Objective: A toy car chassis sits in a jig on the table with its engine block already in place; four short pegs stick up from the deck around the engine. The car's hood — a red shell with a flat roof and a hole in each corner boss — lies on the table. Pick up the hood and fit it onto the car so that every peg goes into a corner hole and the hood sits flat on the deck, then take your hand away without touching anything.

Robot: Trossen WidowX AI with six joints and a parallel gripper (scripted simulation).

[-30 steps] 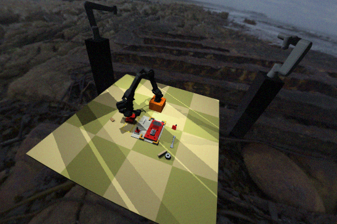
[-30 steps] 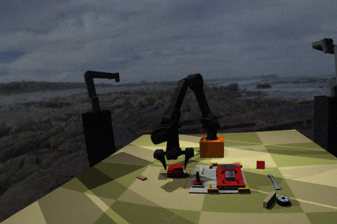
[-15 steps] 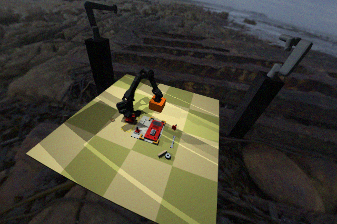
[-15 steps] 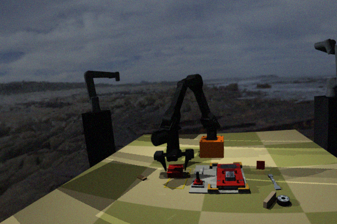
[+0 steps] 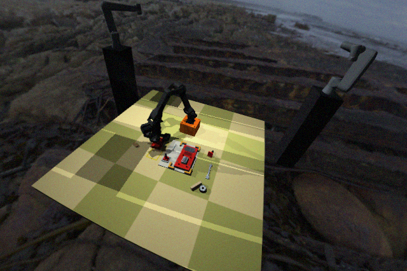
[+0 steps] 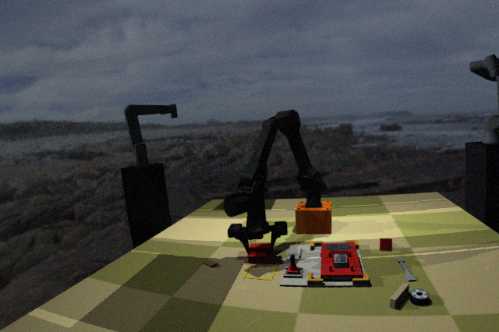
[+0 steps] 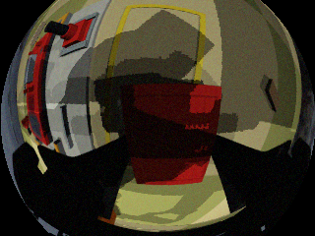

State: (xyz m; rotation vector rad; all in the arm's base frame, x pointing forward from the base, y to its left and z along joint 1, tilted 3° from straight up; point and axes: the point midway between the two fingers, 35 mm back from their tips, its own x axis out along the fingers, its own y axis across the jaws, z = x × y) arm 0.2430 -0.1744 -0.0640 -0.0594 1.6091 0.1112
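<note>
Now: the grey engine block 25 cm to the left of my gripper tip, 10 cm ahead of it and 1 cm above it. From my gripper tip the other things lie so: red hood: 1 cm above; then red upright piece: 11 cm to the left, 11 cm ahead, 2 cm above; then tan block: 15 cm to the right, 7 cm ahead, 1 cm below.
</note>
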